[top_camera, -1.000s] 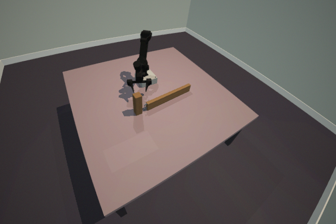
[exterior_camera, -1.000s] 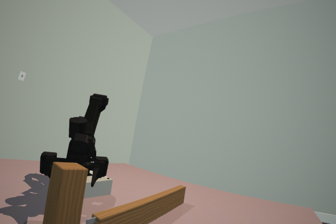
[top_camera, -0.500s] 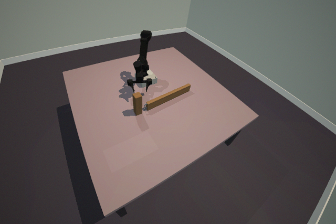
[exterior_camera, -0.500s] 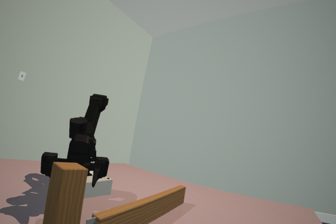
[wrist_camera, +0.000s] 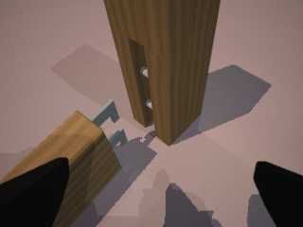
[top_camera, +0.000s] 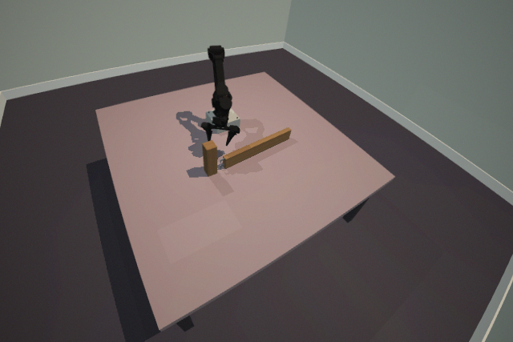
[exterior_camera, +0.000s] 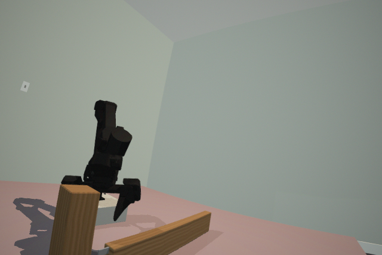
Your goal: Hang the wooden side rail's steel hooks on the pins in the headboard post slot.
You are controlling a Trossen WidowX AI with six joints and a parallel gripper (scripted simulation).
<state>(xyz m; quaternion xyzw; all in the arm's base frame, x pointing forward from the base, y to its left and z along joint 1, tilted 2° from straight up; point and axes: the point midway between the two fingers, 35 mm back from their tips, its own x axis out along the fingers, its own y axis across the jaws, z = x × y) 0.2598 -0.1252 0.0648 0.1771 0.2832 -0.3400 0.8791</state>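
Right now my gripper tip is 70 mm to the left of the wooden headboard post, 60 mm short of it and 10 mm above it.
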